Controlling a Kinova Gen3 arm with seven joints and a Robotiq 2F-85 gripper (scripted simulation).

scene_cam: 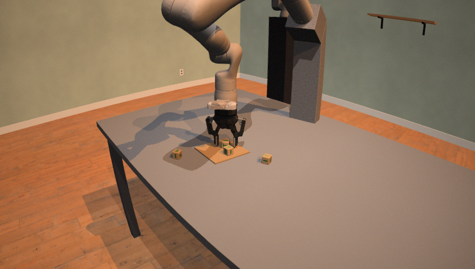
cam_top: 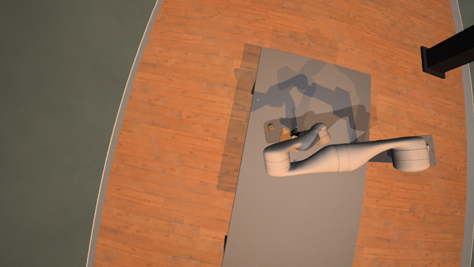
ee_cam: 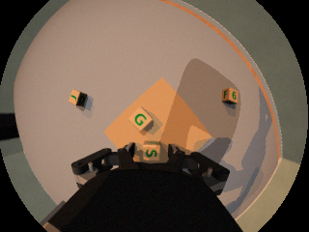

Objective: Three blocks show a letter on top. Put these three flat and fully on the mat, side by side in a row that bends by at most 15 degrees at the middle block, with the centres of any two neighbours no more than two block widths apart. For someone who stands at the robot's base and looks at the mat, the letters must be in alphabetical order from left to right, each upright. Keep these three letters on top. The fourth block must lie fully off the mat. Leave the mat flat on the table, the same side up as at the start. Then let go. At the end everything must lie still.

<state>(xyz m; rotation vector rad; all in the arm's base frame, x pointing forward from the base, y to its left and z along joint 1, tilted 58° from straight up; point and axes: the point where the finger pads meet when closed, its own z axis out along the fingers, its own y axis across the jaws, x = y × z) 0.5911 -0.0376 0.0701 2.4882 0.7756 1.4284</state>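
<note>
The mat lies 20 mm ahead of my hand and 20 mm below it.
</note>
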